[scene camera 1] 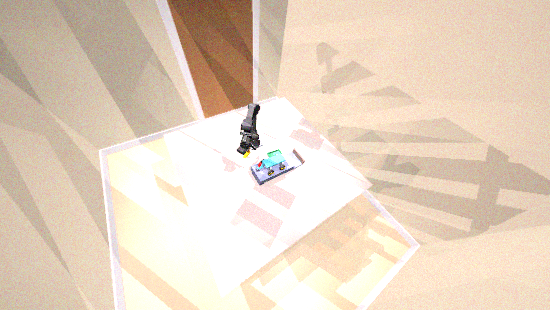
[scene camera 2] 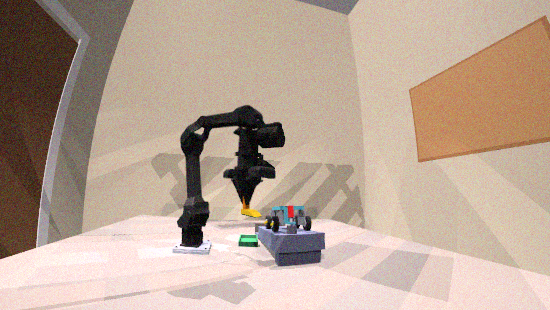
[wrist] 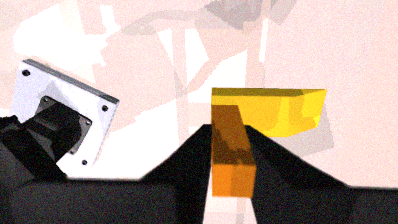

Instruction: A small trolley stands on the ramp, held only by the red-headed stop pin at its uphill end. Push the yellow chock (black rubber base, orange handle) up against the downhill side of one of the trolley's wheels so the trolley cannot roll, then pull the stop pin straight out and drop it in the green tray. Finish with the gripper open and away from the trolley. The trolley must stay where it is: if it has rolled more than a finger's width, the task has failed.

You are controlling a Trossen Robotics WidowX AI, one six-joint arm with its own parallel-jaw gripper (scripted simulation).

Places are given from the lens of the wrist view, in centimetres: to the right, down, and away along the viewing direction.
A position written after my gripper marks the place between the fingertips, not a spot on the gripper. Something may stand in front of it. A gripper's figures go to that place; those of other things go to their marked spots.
my gripper [wrist: 225,132]: 1, 1, 11
yellow chock [wrist: 276,112]: 4, 0, 12
